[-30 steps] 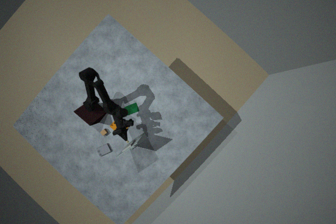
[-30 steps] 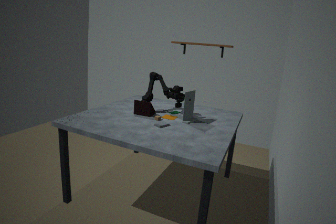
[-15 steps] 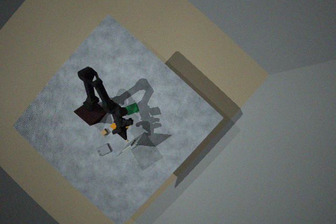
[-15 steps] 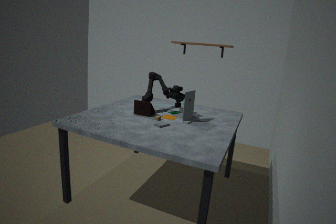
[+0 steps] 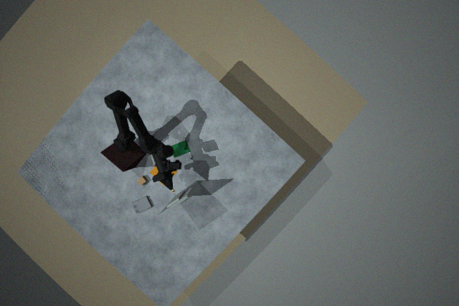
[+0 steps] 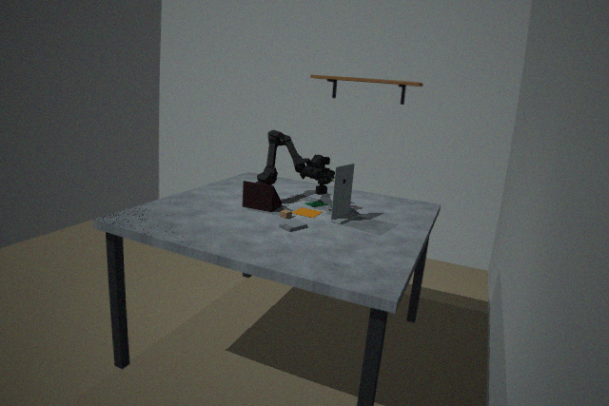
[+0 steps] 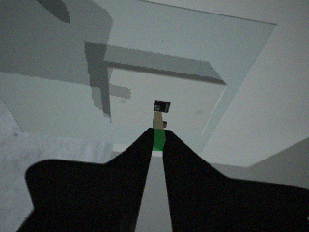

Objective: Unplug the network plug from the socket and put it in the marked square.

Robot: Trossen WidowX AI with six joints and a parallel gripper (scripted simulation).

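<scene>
The orange square lies 110 mm behind my gripper tip, 50 mm to the right of it and 180 mm below it. From my gripper tip the other things lie so: upright grey panel 60 mm ahead, 10 mm to the right, 60 mm below; network plug right at my gripper tip; flat grey block 50 mm behind, 280 mm to the right, 170 mm below.
</scene>
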